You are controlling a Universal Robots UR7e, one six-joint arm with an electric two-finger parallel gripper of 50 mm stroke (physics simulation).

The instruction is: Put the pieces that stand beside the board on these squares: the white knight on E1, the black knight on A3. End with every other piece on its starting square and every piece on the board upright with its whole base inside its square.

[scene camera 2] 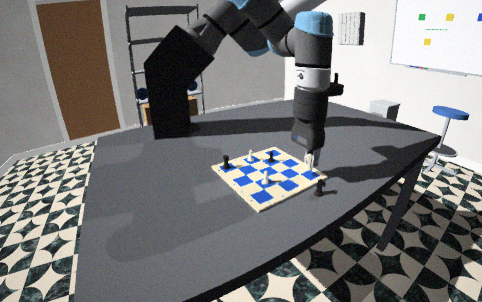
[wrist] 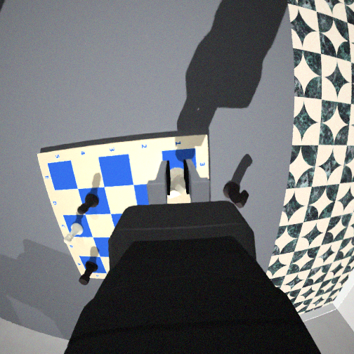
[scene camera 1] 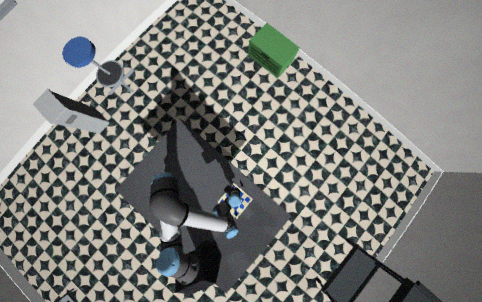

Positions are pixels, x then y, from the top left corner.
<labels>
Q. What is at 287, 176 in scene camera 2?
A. A board.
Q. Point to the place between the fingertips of my gripper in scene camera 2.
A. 311, 164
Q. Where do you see a board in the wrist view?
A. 117, 173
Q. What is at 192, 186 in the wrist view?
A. My gripper.
</labels>
